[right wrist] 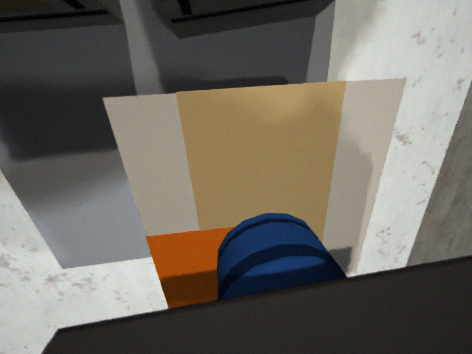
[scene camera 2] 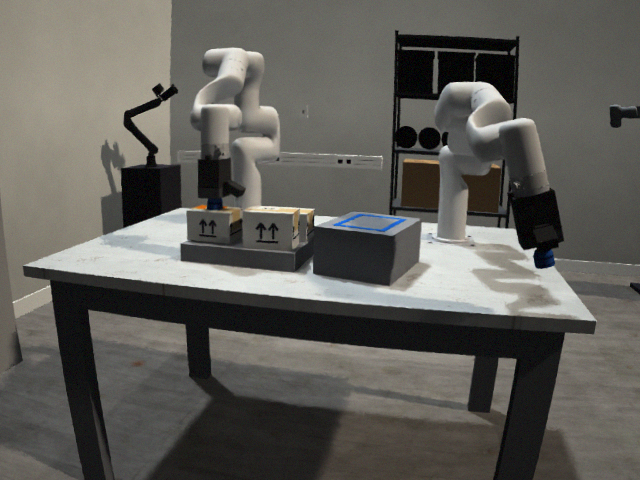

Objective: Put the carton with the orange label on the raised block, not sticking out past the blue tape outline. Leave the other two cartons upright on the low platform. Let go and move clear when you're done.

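Seen in the pictures: left hand at its tool point: (scene camera 2: 545,265); right hand at its tool point: (right wrist: 260,234) (scene camera 2: 215,213); left arm's base at its link origin: (scene camera 2: 450,239).
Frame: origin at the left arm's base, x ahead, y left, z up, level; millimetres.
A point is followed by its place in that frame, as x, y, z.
Observation:
The orange-labelled carton (scene camera 2: 209,228) {463, -650, 90} (right wrist: 265,150) {422, -606, 134} stands upright at the left end of the low platform (scene camera 2: 237,256) {493, -560, 28} (right wrist: 95,215) {296, -666, 48}. Its orange label (right wrist: 187,255) {390, -643, 135} is partly covered by the blue suction cup. My right gripper (scene camera 2: 215,207) (right wrist: 280,285) is down on the carton's top and appears to touch it; whether suction holds is not visible. Two other cartons stand upright on the platform, one in front (scene camera 2: 268,228) {478, -481, 103} and one partly hidden behind it (scene camera 2: 308,222) {346, -408, 98}. The raised block (scene camera 2: 351,253) {523, -263, 66} has a blue tape outline (scene camera 2: 361,227) {485, -246, 122} on top. My left gripper (scene camera 2: 544,265) is open and empty at the right.
The raised block stands close to the right of the platform on the white table (scene camera 2: 248,284) {622, -486, 0}. The left arm's base is behind and right of the block. A dark shelf rack (scene camera 2: 393,124) stands against the back wall. A black stand (scene camera 2: 149,196) is behind the table at the left.

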